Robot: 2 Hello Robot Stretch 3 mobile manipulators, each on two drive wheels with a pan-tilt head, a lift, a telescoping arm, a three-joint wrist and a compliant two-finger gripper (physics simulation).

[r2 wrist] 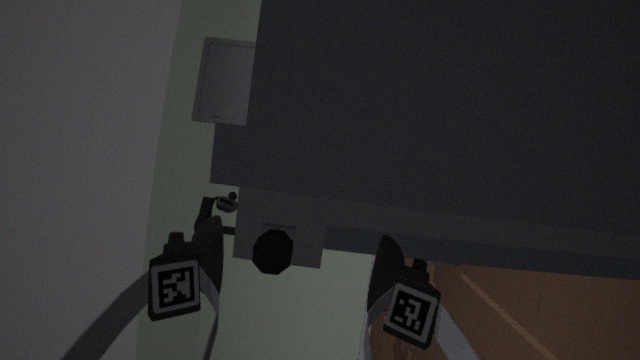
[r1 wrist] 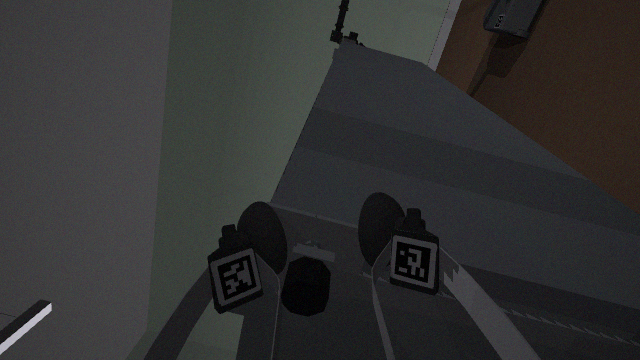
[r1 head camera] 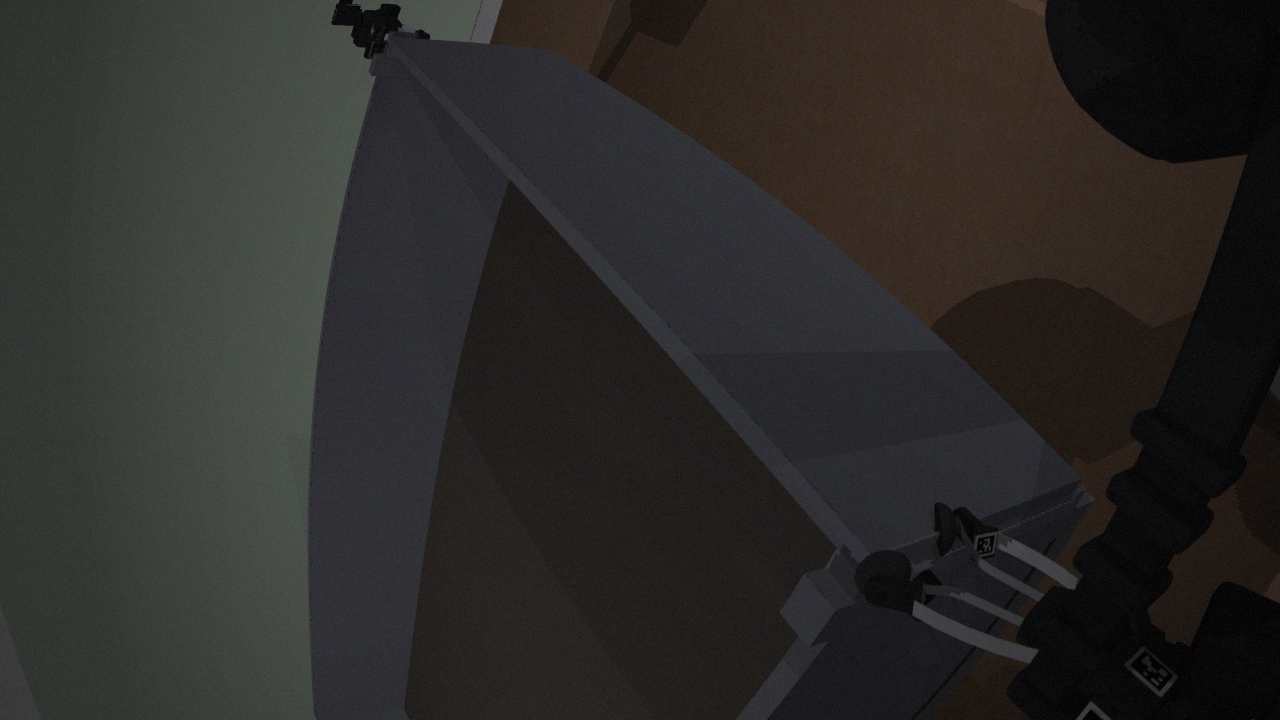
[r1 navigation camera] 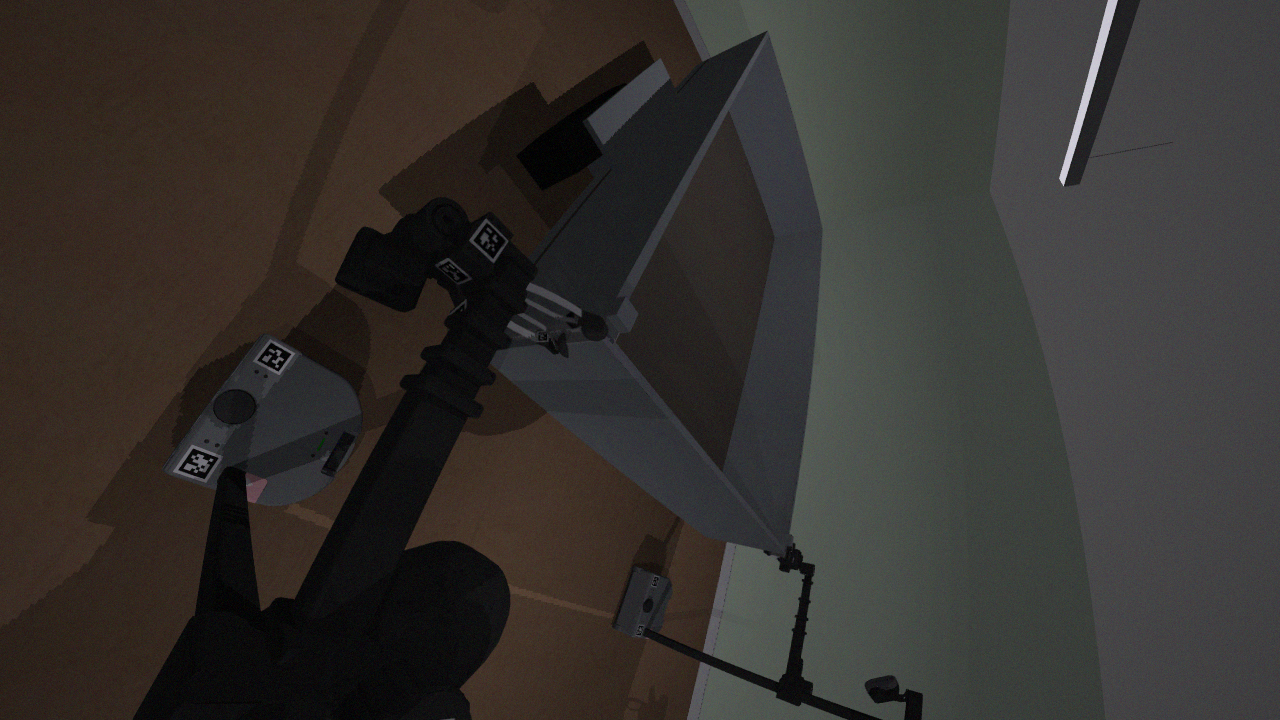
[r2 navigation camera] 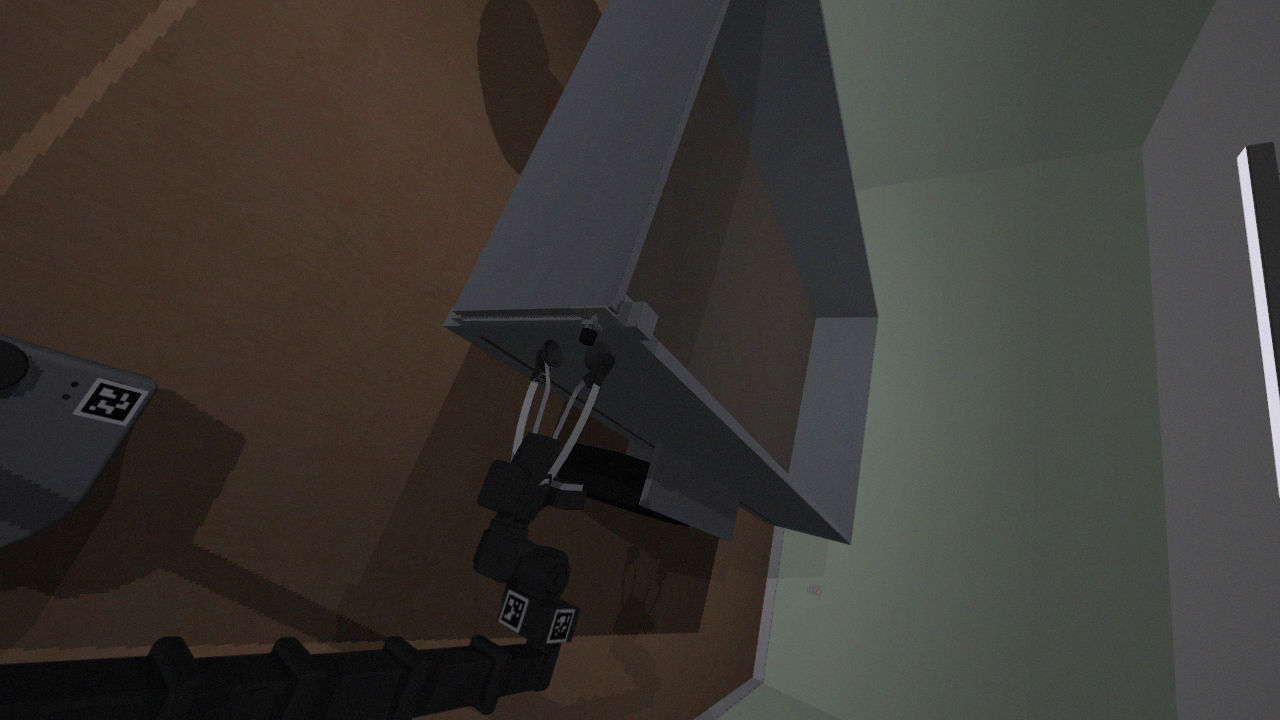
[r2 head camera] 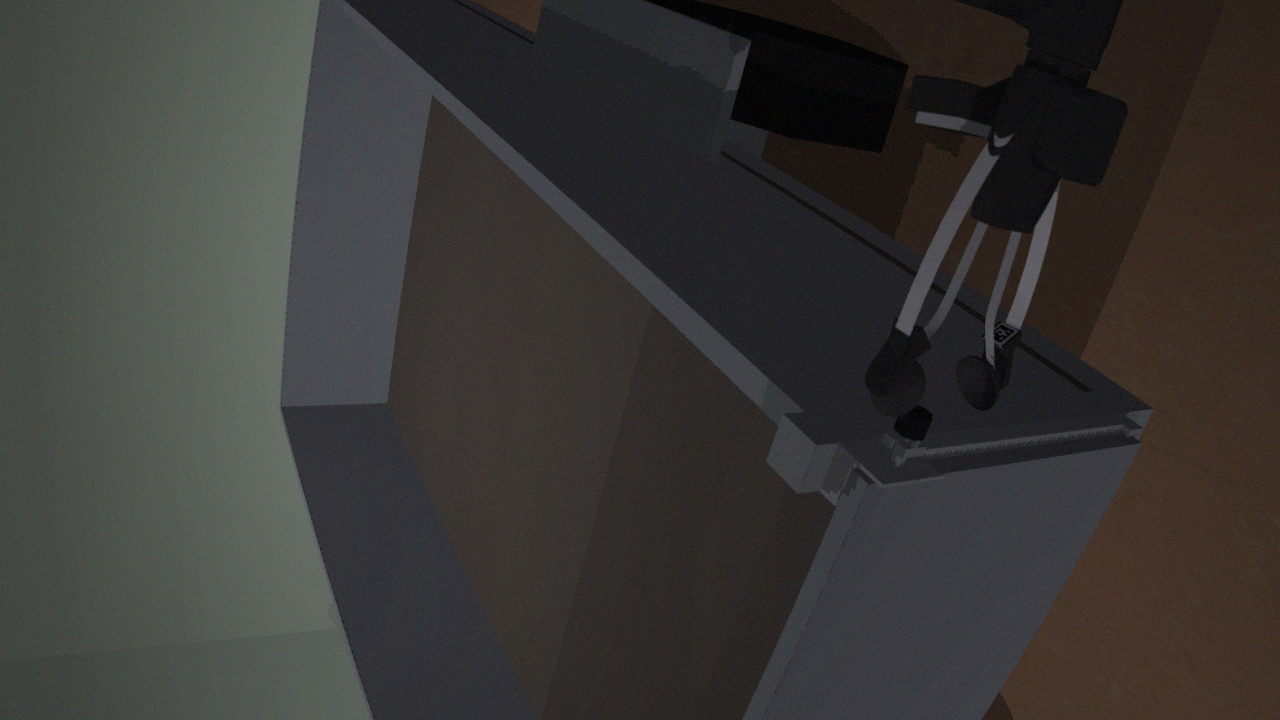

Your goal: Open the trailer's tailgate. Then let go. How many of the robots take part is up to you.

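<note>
The grey trailer's tailgate (r1 head camera: 716, 223) (r1 navigation camera: 626, 429) (r1 wrist: 425, 150) (r2 head camera: 966, 573) (r2 navigation camera: 581, 197) stands upright between two side walls. r1's gripper (r1 head camera: 917, 553) (r1 navigation camera: 574, 334) (r1 wrist: 321, 233) is at one rear corner; its fingers are apart, either side of a black latch knob (r1 wrist: 306, 287), with gaps to it. r2's gripper (r2 head camera: 936, 385) (r2 navigation camera: 575, 356) (r2 wrist: 298, 255) is open wide at the opposite rear corner, close to the other black knob (r2 head camera: 913, 422) (r2 navigation camera: 588, 335) (r2 wrist: 273, 251), which shows between its fingers in the wrist view. r1's knob is hidden in the r1 head view.
A black wheel (r1 navigation camera: 572, 147) (r2 head camera: 814, 98) (r2 navigation camera: 608, 474) under a grey fender (r2 head camera: 635, 71) sticks out from the side wall. r1's base (r1 navigation camera: 268, 420) and r2's base (r1 navigation camera: 642, 600) stand on the brown floor. Green walls rise beyond the trailer.
</note>
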